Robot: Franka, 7 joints.
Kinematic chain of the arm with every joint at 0, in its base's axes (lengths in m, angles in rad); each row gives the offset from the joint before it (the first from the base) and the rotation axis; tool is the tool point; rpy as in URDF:
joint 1: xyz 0 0 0.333 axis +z
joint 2: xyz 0 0 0 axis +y
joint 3: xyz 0 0 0.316 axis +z
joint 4: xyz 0.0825 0 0 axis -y
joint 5: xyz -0.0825 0 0.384 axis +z
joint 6: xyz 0 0 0 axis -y
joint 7: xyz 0.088 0 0 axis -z
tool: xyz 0 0 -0.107 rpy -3.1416 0 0
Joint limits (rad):
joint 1: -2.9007..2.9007
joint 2: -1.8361..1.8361
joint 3: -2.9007..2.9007
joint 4: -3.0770..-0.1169
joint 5: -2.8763..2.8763
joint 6: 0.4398..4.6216
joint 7: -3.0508..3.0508
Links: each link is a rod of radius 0.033 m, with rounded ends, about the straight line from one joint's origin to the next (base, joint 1, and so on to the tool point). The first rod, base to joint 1, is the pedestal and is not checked.
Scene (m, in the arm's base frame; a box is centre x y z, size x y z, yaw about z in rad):
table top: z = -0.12
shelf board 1: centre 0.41 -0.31 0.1 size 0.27 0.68 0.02 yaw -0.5
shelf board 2: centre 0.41 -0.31 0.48 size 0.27 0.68 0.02 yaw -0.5
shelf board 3: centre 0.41 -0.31 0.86 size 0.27 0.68 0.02 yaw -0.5
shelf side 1: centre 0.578 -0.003 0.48 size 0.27 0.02 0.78 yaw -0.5
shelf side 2: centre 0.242 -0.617 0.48 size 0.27 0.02 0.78 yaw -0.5
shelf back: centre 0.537 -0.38 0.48 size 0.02 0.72 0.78 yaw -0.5
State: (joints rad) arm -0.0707 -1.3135 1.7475 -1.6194 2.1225 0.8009 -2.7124
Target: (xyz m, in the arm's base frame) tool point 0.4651 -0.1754 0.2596
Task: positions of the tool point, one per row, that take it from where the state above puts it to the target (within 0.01 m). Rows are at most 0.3 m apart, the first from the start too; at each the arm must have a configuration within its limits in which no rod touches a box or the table.
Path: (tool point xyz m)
1: -0.2102 0.5633 0.2489
2: 0.0331 0.5398 0.2512
3: 0.2190 0.4192 0.2591
4: 0.3133 0.2464 0.2666
5: 0.3104 0.0751 0.2682
6: 0.2328 -0.0485 0.2596
7: 0.3154 -0.0894 0.2712
8: 0.3940 -0.1315 0.2723
9: 0.4651 -0.1754 0.2596

